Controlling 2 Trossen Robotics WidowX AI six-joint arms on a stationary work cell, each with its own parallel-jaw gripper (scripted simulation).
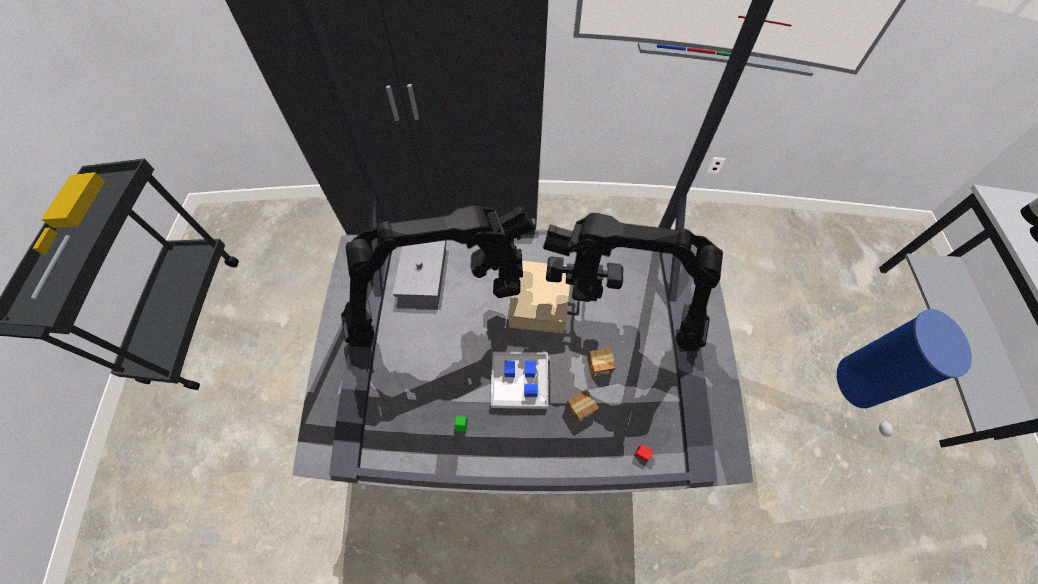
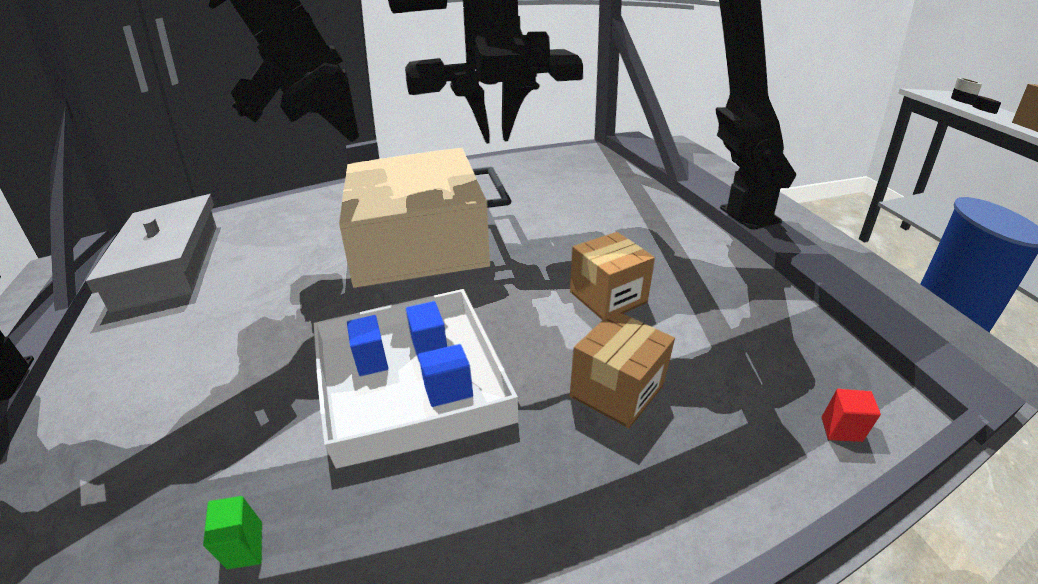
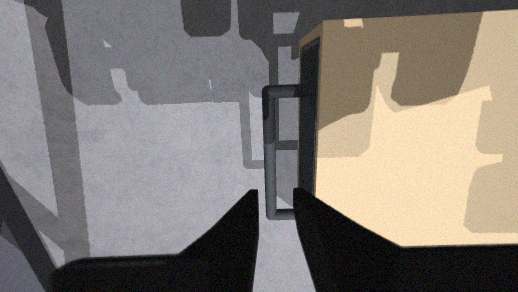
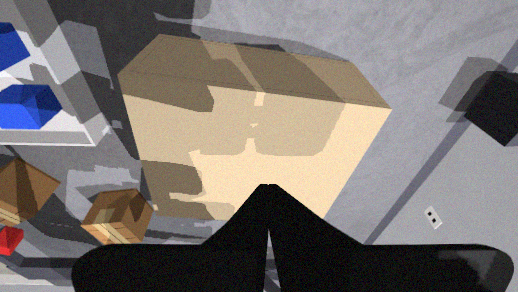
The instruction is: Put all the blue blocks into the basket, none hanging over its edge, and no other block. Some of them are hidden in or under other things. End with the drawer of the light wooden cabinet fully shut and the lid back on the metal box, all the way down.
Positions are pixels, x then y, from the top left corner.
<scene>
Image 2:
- my left gripper: 496, 141
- my right gripper: 355, 138
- light wooden cabinet: 411, 216
</scene>
